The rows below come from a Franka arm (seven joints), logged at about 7 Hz.
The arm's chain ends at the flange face. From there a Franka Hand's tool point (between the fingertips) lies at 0.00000 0.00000 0.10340 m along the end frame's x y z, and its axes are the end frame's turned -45 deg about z.
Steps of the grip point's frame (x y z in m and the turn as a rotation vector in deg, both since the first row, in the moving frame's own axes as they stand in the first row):
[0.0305 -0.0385 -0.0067 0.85 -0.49 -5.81]
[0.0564 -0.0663 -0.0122 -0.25 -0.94 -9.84]
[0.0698 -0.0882 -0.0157 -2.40 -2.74 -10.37]
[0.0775 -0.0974 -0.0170 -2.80 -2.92 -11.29]
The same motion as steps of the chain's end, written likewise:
[-0.0039 -0.0484 -0.0067 0.25 -0.95 -5.81]
[-0.0063 -0.0883 -0.0122 -0.84 -0.49 -9.84]
[-0.0132 -0.1183 -0.0155 -3.63 -0.24 -10.37]
[-0.0146 -0.1309 -0.0167 -4.04 -0.08 -11.29]

